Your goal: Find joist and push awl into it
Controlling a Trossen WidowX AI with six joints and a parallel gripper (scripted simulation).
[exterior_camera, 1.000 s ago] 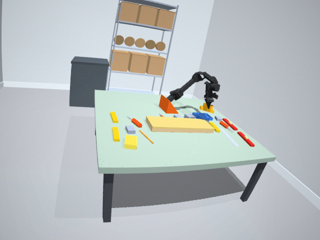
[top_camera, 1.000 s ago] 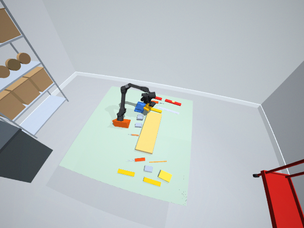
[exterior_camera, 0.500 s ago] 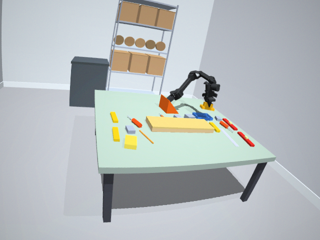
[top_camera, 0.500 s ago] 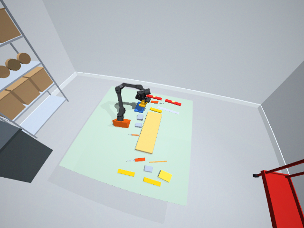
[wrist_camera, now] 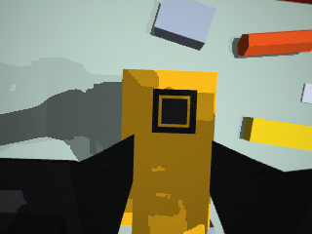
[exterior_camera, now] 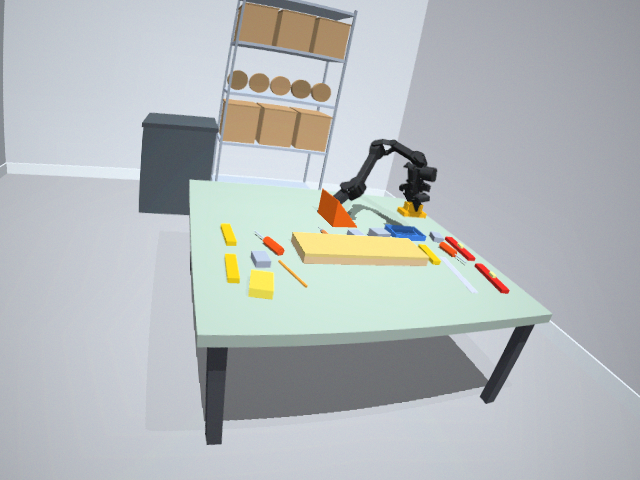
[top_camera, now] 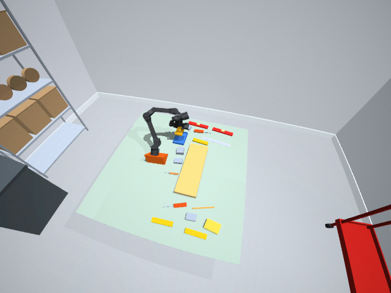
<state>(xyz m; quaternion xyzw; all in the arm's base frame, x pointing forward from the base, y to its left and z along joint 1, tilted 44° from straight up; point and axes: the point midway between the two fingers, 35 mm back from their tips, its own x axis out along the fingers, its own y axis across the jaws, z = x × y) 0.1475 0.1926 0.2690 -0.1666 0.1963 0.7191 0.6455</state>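
Right now my gripper tip is 12 cm above the blue tray and 1 cm to the left of it. From my gripper tip the other things lie so: stud finder: 2 cm above, 1 cm to the left; white ruler: 37 cm ahead, 13 cm below, 5 cm to the left; square light: 3 cm above, 2 cm to the left.
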